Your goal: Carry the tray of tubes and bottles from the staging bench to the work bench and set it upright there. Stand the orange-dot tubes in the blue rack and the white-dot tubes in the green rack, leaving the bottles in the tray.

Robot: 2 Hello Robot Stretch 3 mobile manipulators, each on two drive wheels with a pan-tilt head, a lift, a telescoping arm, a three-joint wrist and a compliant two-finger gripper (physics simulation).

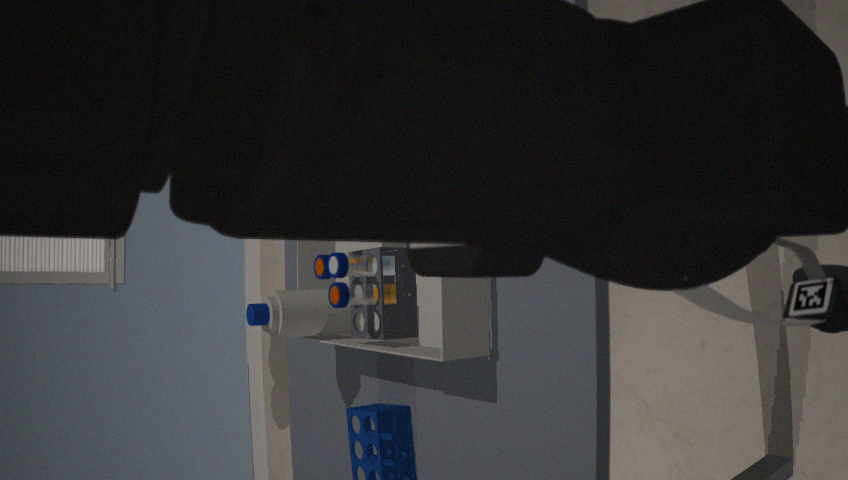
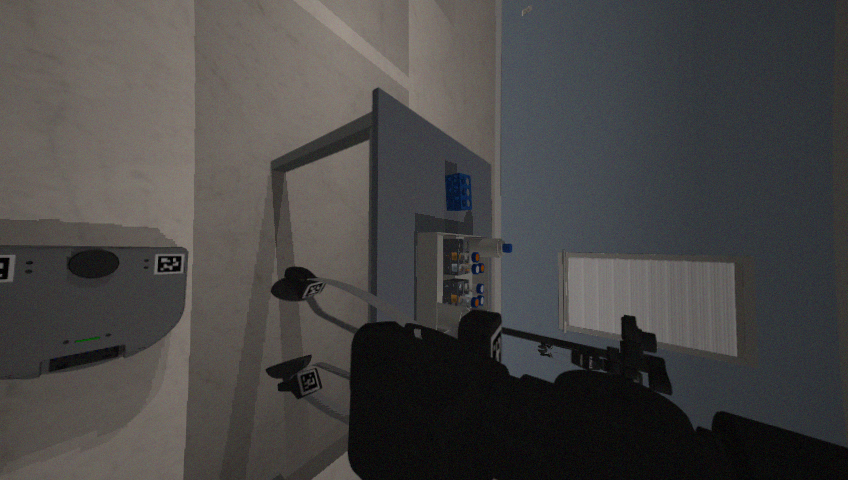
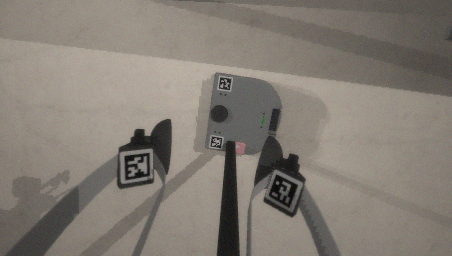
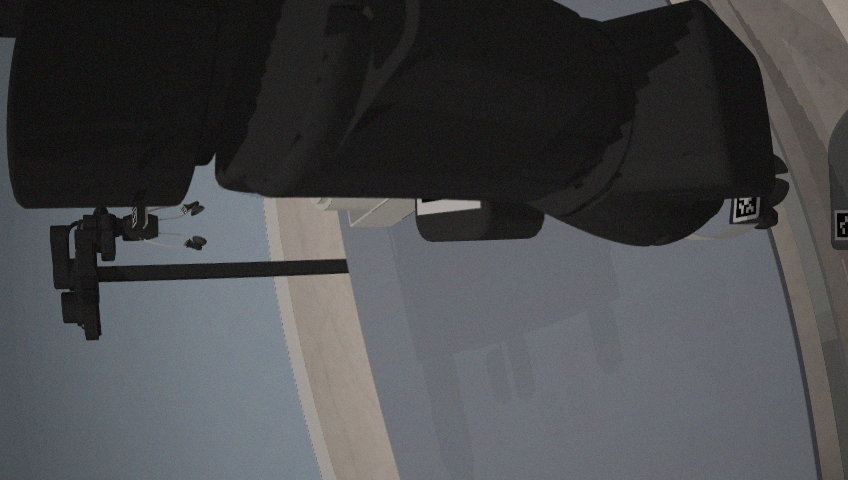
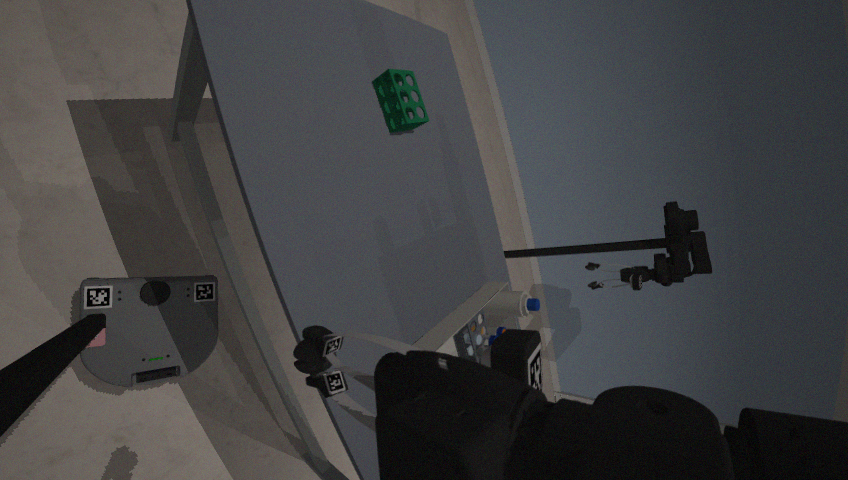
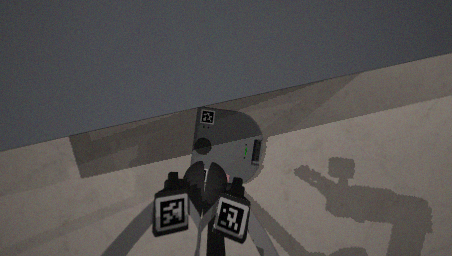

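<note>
The tray (image 1: 467, 321) (image 2: 429, 267) (image 5: 464, 315) stands upright on a grey bench (image 1: 535, 368) (image 2: 398, 178) (image 5: 297, 148). Orange-dot tubes (image 1: 336, 294) (image 2: 474, 301) and white-dot tubes (image 1: 336, 264) (image 2: 480, 288) stand in grey holders inside it, with a white bottle (image 1: 306, 312) (image 2: 490, 247) (image 5: 511, 303). The blue rack (image 1: 379, 443) (image 2: 457, 191) and green rack (image 5: 399, 101) stand on the bench, with no tubes visible in them. The r1 gripper (image 2: 293, 330) (image 3: 215, 152) is open and empty, off the bench edge. The r2 gripper (image 5: 318, 364) (image 6: 205, 181) is shut and empty, near the bench edge.
Each robot's grey base (image 2: 130, 309) (image 3: 245, 100) (image 5: 178, 321) (image 6: 227, 125) is on the floor below its gripper. The other robot's mast and arm (image 4: 89, 267) (image 5: 678, 255) rise beyond the bench. My own dark arms hide part of the tray. A ribbed white panel (image 2: 651, 303) is on the blue wall.
</note>
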